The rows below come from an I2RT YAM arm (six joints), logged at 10 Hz.
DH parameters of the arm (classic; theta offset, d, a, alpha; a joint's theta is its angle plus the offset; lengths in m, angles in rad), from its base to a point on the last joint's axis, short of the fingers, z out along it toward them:
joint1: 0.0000 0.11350 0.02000 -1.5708
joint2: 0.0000 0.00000 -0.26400 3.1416
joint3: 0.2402 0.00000 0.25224 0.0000
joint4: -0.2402 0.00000 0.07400 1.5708
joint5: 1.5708 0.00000 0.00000 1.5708
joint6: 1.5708 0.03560 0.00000 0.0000
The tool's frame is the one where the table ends.
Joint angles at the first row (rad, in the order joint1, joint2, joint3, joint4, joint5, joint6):
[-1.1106 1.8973 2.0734 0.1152 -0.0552 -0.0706]
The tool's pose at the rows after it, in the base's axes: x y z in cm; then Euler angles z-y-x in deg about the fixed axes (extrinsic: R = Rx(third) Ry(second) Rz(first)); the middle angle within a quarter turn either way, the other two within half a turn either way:
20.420, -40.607, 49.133, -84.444, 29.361, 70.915
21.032, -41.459, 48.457, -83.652, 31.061, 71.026
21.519, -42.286, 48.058, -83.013, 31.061, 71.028
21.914, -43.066, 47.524, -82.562, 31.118, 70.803
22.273, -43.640, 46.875, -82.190, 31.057, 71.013
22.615, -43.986, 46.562, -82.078, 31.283, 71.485
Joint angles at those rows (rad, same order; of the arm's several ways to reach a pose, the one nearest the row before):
[-1.1106 1.9542 2.1290 0.1150 -0.0736 -0.0492]
[-1.1091 1.9926 2.1582 0.1181 -0.1012 -0.0353]
[-1.1075 2.0339 2.2025 0.1151 -0.0997 -0.0246]
[-1.1075 2.0692 2.2319 0.1242 -0.1012 -0.0184]
[-1.1060 2.0922 2.2411 0.1350 -0.0982 -0.0108]
[-1.1030 2.1122 2.2626 0.1258 -0.0982 -0.0061]

